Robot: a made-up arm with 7 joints. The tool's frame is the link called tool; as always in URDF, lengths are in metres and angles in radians.
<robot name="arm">
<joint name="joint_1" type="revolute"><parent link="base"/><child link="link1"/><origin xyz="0 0 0" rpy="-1.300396 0.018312 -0.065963"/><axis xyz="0 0 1"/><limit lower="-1.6" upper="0.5"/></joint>
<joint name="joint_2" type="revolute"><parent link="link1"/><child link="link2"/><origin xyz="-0.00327 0.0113 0.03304" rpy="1.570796 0 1.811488"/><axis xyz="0 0 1"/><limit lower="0" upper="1.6"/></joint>
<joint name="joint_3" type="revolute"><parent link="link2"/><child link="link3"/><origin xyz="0.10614 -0.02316 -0.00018" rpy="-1.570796 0 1.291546"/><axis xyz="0 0 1"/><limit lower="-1.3" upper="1.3"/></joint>
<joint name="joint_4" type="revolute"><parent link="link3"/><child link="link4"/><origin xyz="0 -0.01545 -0.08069" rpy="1.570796 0 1.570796"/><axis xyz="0 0 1"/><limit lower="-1.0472" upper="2.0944"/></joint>
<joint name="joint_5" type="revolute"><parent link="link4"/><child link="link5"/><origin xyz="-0.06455 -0.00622 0.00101" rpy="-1.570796 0 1.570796"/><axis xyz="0 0 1"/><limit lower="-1.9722" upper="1.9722"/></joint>
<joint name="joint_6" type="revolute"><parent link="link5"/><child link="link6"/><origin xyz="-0.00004 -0.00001 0.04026" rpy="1.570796 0 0"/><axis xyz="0 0 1"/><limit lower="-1.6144" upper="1.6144"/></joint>
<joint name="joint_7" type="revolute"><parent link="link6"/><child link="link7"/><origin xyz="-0.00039 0.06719 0.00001" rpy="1.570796 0 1.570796"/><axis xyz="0 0 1"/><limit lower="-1.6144" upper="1.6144"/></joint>
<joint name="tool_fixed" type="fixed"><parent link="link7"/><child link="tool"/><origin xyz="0 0 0" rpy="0 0 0"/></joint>
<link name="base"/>
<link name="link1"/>
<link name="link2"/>
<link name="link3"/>
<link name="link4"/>
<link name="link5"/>
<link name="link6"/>
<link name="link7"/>
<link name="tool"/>
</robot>
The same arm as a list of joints. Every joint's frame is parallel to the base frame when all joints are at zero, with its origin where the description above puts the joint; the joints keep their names.
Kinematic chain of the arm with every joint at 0, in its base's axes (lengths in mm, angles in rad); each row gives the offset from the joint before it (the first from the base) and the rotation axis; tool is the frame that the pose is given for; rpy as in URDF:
joint_1: xyz 0 0 0 axis 0.068403 0.961235 0.26711
joint_2: xyz -1 35 -2 axis 0.968889 -0.0002 -0.247497
joint_3: xyz -27 7 -105 axis 0.247497 -0.0001 0.968889
joint_4: xyz -5 0 -82 axis 0.0002 1 0
joint_5: xyz 61 1 -22 axis 0.968889 -0.0002 -0.247497
joint_6: xyz 39 0 -10 axis 0.0002 1 0
joint_7: xyz 65 0 -17 axis 0.247497 -0.0001 0.968889
tool: xyz 0 0 0 rpy 0 0.2501 -0.0002
Joint limits (rad, base to tool): -1.6..0.5 0..1.6 -1.3..1.3 -1.0472..2.0944 -1.9722..1.9722 -1.6144..1.6144 -1.6144..1.6144

